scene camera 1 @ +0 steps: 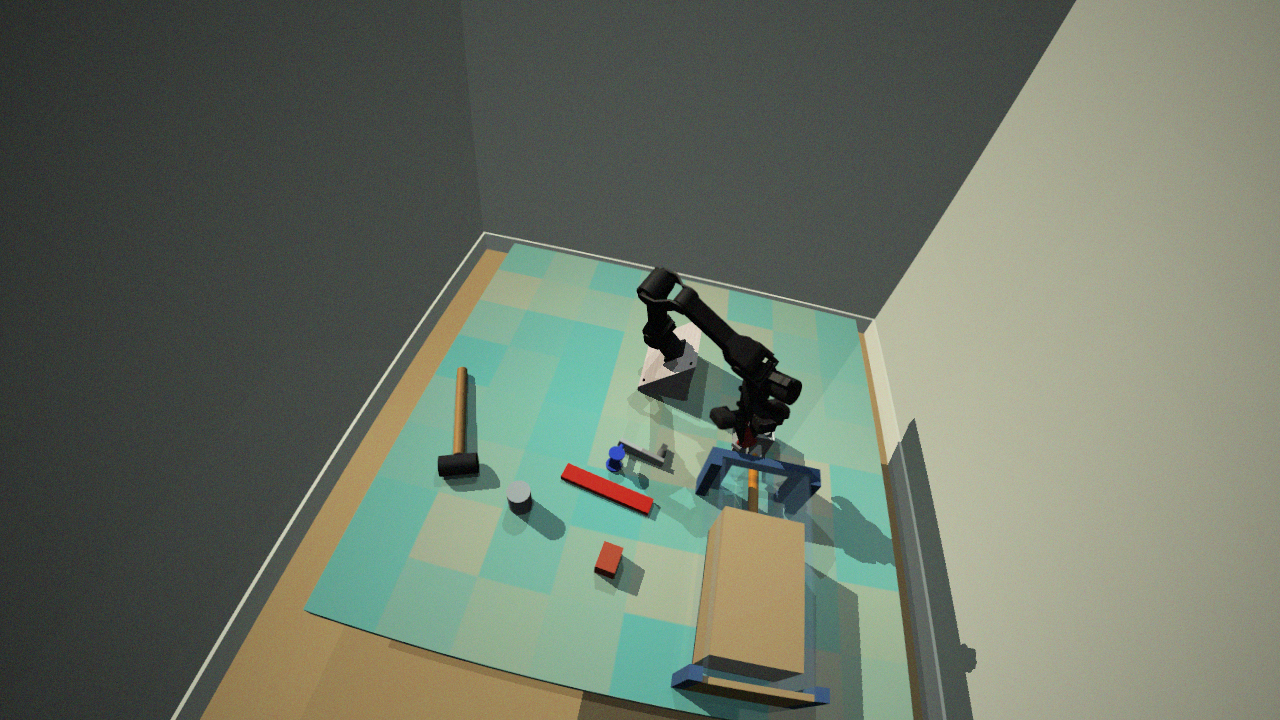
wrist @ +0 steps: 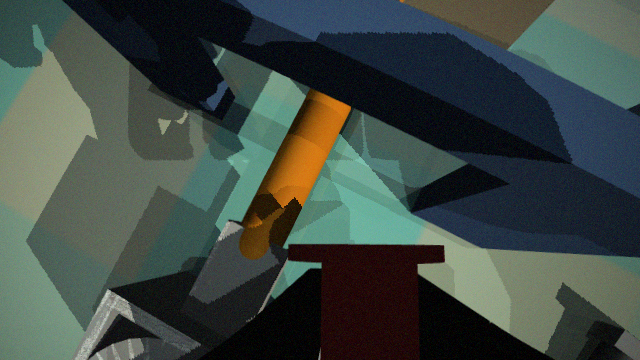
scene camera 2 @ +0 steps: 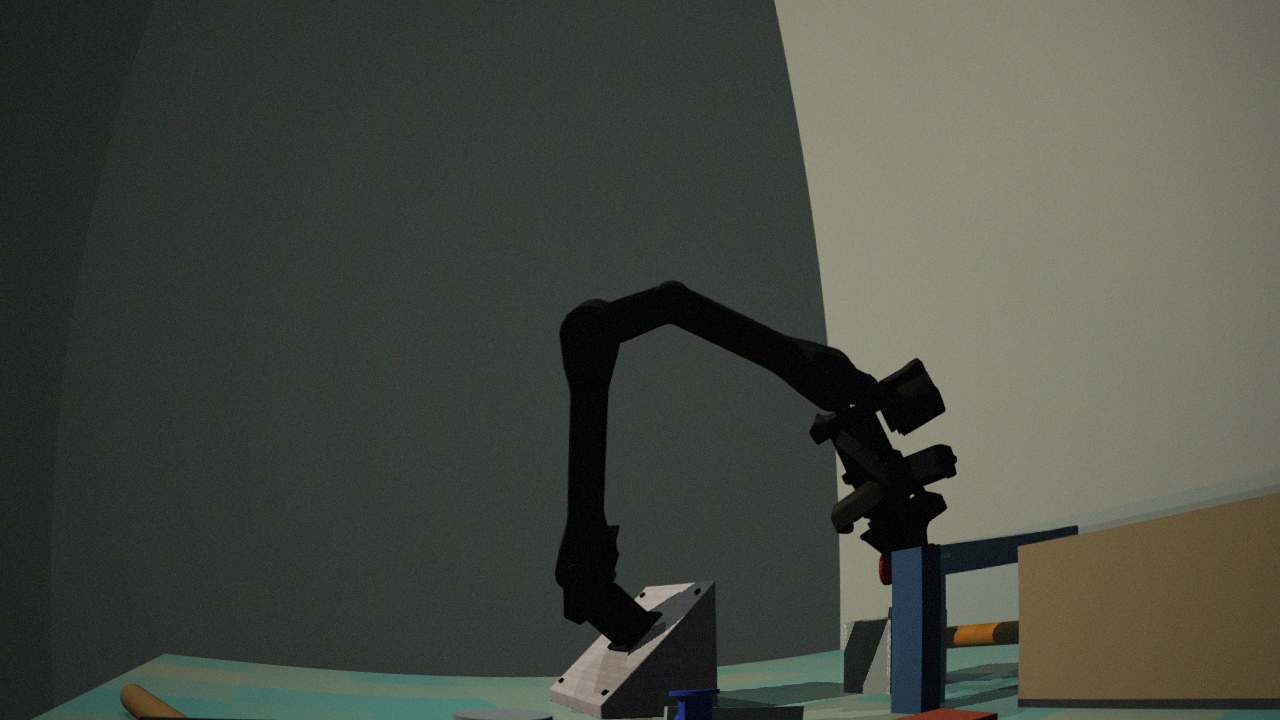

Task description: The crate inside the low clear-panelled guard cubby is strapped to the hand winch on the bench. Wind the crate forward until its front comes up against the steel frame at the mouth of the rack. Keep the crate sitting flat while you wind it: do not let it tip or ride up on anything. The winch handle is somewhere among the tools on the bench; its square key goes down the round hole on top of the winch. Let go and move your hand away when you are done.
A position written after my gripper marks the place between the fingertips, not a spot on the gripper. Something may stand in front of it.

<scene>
In view: my gripper point(scene camera 1: 745, 443), a red bar point(scene camera 1: 636, 501), a mallet point(scene camera 1: 459, 463) and a blue-knobbed crank point(scene camera 1: 658, 459).
My gripper also shows in the wrist view point(wrist: 360, 283). The wrist view misses the red bar: it is out of frame. Scene camera 2 misses the red bar: it is out of frame.
</scene>
